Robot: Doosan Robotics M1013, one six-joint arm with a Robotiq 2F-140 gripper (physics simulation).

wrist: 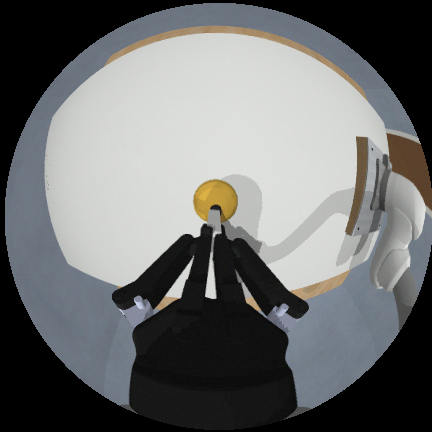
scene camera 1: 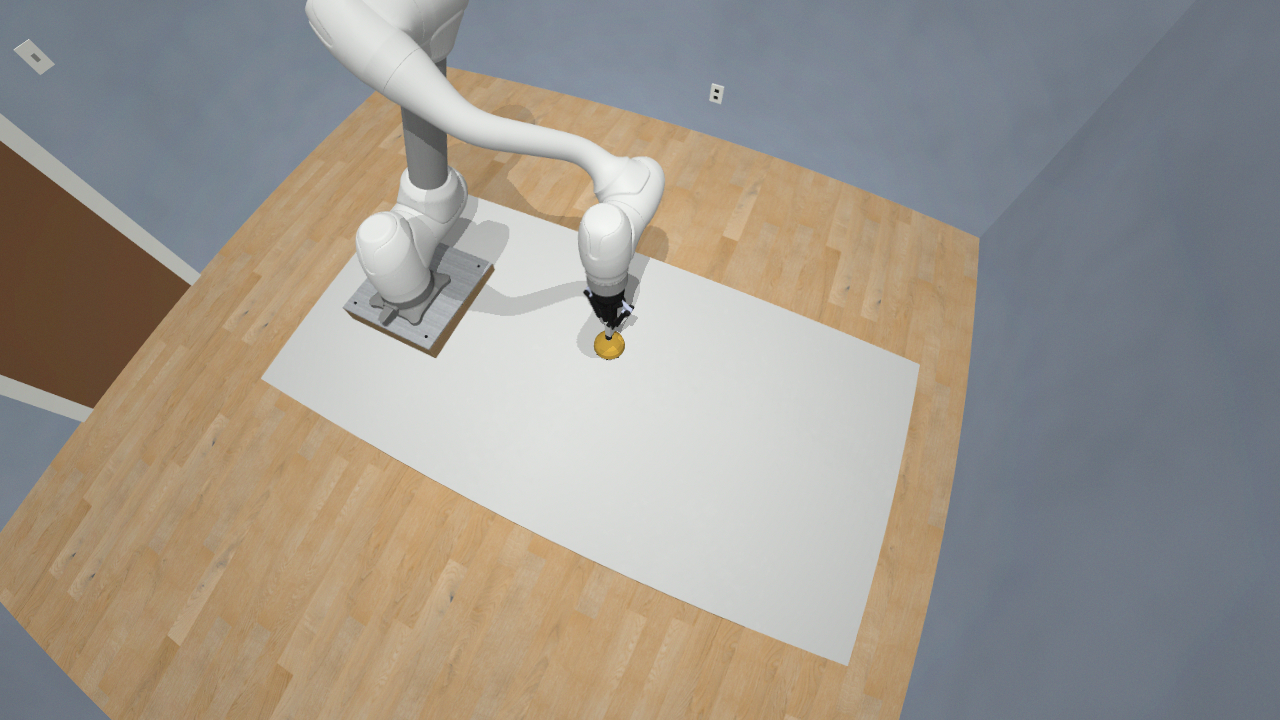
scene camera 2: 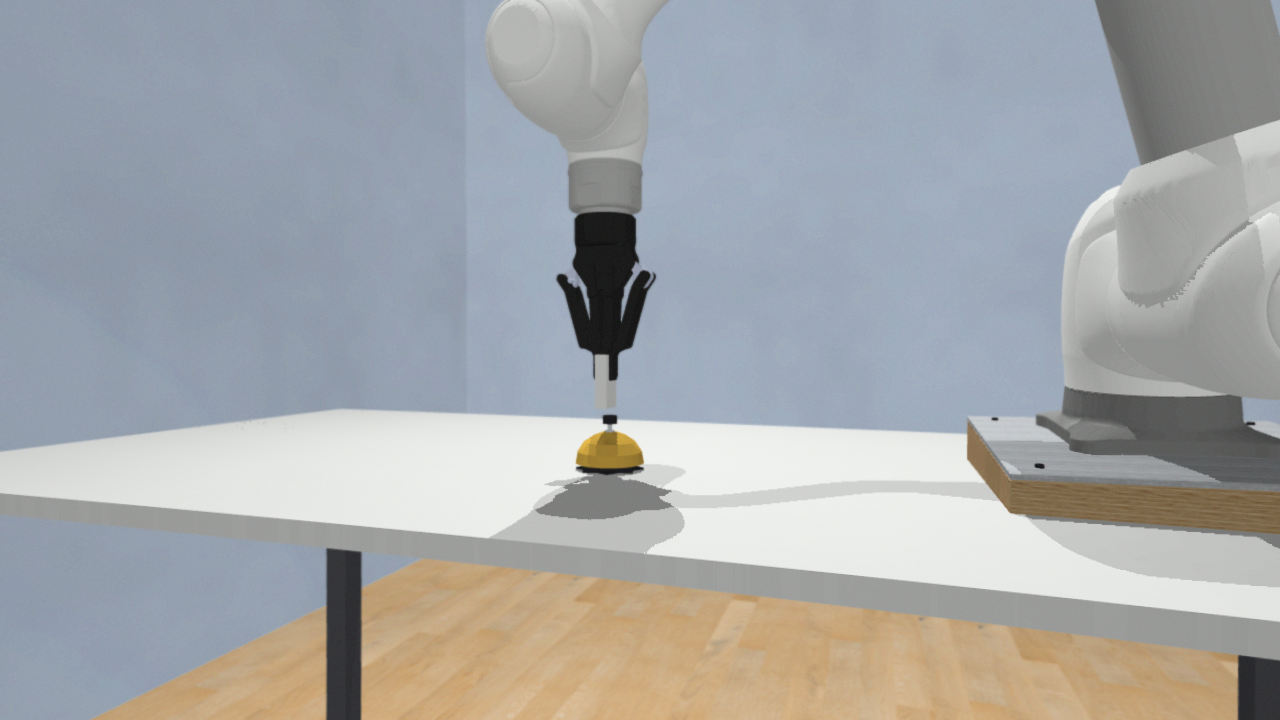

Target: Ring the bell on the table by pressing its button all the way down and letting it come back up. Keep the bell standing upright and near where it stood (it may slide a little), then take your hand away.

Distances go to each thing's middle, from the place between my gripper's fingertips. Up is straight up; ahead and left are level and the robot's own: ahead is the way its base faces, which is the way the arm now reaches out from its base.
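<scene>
There is the dome bell [scene camera 2: 609, 452], and it sits 40 mm below my hand and 10 mm to the right of it.
</scene>
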